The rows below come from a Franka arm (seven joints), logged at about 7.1 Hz.
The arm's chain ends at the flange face. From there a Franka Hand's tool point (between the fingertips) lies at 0.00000 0.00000 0.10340 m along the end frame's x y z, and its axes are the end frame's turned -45 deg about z.
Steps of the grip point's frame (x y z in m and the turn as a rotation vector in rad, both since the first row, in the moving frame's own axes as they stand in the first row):
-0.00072 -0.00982 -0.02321 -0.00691 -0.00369 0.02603
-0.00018 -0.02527 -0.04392 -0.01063 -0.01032 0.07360
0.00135 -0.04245 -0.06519 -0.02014 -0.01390 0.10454
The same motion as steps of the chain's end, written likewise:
-0.00768 -0.00721 -0.02321 -0.00750 0.00228 0.02603
-0.01796 -0.01927 -0.04391 -0.01481 0.00022 0.07360
-0.02939 -0.03348 -0.06516 -0.02407 0.00441 0.10454

